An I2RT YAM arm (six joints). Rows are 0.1 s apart.
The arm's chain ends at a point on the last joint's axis. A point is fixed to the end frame.
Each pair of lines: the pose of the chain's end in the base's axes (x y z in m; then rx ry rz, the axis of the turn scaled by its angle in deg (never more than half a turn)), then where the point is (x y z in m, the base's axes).
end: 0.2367, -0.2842, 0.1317, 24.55, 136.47, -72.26
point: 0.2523 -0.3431 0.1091
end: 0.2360, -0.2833, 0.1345, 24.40, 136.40, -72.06
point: 0.2518 -0.3422 0.1118
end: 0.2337, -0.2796, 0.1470, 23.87, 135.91, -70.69
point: 0.2508 -0.3380 0.1241
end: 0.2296, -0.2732, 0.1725, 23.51, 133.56, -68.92
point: 0.2491 -0.3312 0.1506
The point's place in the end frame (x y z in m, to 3 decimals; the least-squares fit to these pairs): -0.007 -0.009 0.064
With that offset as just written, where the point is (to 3 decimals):
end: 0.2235, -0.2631, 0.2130, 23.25, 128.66, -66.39
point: 0.247 -0.321 0.194
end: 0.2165, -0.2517, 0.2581, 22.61, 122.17, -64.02
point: 0.244 -0.309 0.243
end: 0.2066, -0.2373, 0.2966, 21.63, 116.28, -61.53
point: 0.238 -0.293 0.286
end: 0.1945, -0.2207, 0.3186, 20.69, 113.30, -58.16
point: 0.230 -0.275 0.310
